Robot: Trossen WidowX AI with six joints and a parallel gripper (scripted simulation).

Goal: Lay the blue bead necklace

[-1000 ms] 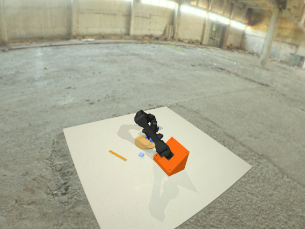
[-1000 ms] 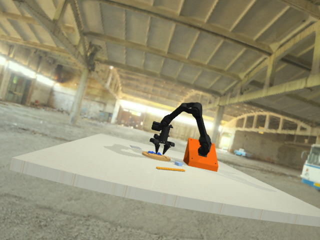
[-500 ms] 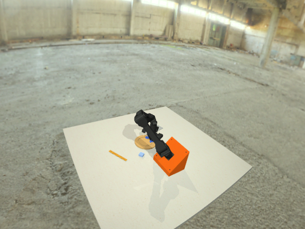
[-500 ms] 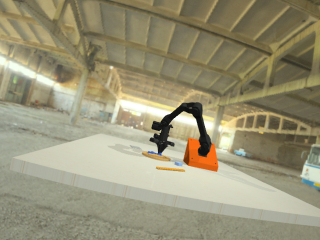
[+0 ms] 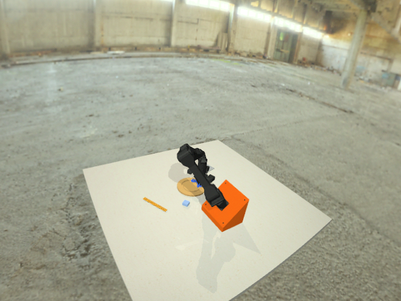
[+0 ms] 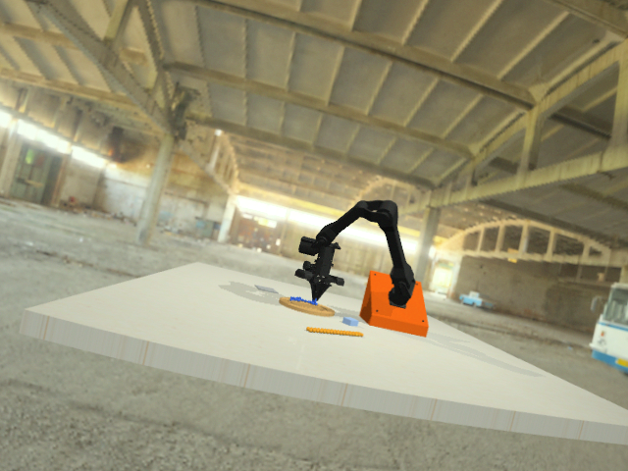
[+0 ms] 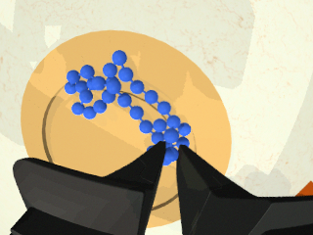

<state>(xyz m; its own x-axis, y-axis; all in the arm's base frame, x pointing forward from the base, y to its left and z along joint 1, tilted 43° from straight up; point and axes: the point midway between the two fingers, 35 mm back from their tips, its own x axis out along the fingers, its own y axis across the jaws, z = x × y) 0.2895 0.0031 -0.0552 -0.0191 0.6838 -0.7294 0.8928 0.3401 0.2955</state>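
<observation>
My gripper tip is 30 mm short of the round tan bead board, 50 mm to the right of it and 20 mm above it. The rest, counted from my gripper tip: flat grey tile 190 mm ahead, 180 mm to the right, 30 mm below; then small light-blue block 110 mm behind, 170 mm to the left, 20 mm below.
</observation>
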